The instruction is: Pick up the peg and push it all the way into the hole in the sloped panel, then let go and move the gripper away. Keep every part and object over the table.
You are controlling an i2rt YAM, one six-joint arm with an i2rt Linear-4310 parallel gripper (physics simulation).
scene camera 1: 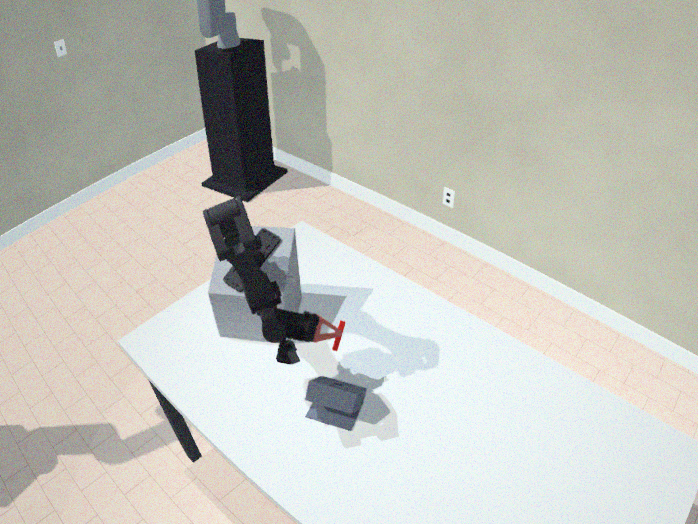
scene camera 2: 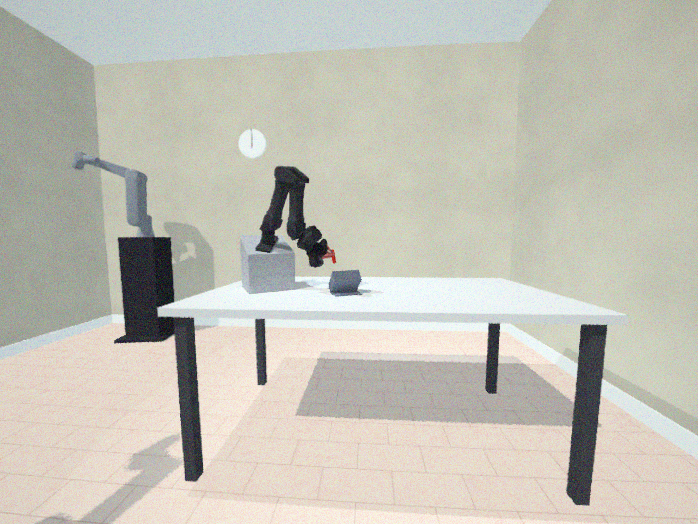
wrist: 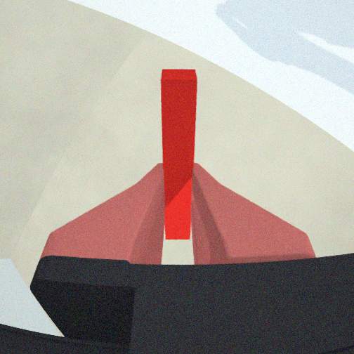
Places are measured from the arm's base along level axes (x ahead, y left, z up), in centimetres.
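Pixels of known places: gripper, fingertip midpoint: point(scene camera 1: 341, 333) point(scene camera 2: 333, 255); arm's base, origin of the base link: point(scene camera 2: 267, 243).
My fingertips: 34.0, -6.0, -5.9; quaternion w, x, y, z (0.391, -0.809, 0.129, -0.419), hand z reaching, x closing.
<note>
For each thing: its top centre in the pictures, then the offset to it from my fingertips, as dx, dy, dz. Level surfaces: height alone.
- red peg, middle of its top: point(scene camera 1: 338, 326) point(scene camera 2: 333, 249) -0.3, -0.8, +3.1
- dark grey-blue sloped panel, middle of its top: point(scene camera 1: 334, 382) point(scene camera 2: 344, 270) +4.6, -10.6, -6.4
- white table, its level: dz -17.4
The red peg point(scene camera 1: 341, 327) point(scene camera 2: 333, 257) point(wrist: 179, 120) is a square bar held between the tips of the reddish fingers. My gripper point(scene camera 1: 339, 333) point(scene camera 2: 332, 255) point(wrist: 177, 174) is shut on the peg, which stands across the fingers. It is raised above the table, behind the panel in scene camera 1 and to the panel's upper left in scene camera 2. The dark grey-blue sloped panel point(scene camera 1: 336, 394) point(scene camera 2: 345, 280) stands on the table, apart from the peg. I cannot make out its hole clearly.
A grey box point(scene camera 1: 242, 321) point(scene camera 2: 269, 273) bears the arm's base at one end of the white table point(scene camera 1: 479, 417) point(scene camera 2: 439, 301). Away from the table, a black pedestal point(scene camera 1: 236, 112) point(scene camera 2: 143, 282) carries another grey arm.
</note>
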